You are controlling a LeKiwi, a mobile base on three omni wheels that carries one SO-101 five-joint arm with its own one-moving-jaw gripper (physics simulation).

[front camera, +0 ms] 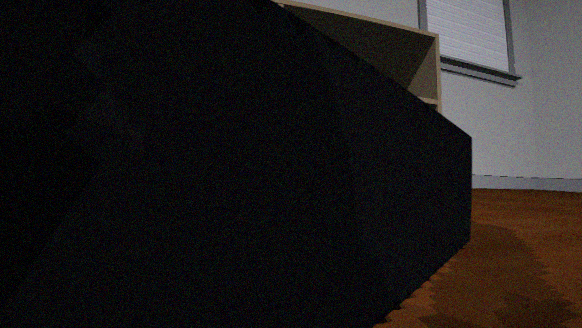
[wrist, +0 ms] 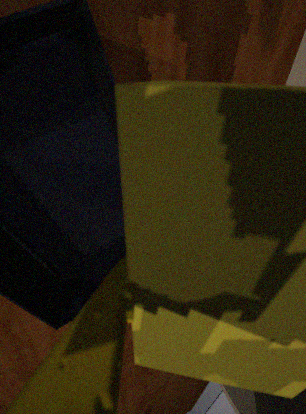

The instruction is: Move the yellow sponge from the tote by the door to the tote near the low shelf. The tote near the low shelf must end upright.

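Places are measured from the arm's base along level axes (x ahead, y left, z up), in metres.
Pixels of known places: hand, tool point: [wrist: 143, 264].
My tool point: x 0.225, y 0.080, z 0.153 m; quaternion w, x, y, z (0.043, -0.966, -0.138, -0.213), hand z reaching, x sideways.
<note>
Ahead of a thing's pixels: the offset from my tool point to its top centre. "spot": to the spot under its first point. Level surfaces: height alone.
The yellow sponge {spot: dx -0.010, dy +0.033, dz +0.015 m} [wrist: 175, 190] is a large block filling the middle and right of the wrist view, patched with shadow. My gripper [wrist: 200, 270] is shut on it; one yellow jaw presses its left side, and the other jaw is hidden. The dark tote near the low shelf {dx -0.008, dy -0.077, dz -0.143 m} [front camera: 300, 190] [wrist: 55, 165] fills the left and middle of the front view, very close. In the wrist view it lies left of the sponge, upright with its open top showing. The sponge is above floor level and hides part of the tote's right side. The tote by the door does not show.
The low wooden shelf [front camera: 439, 75] stands behind the tote, mostly hidden by it. A wall [front camera: 540, 130] with a blind-covered window {spot: dx +0.988, dy -1.265, dz +0.835 m} [front camera: 467, 32] is at the back right. Brown wooden floor {dz -0.243 m} [front camera: 530, 250] [wrist: 20, 345] lies right of the tote in the front view.
</note>
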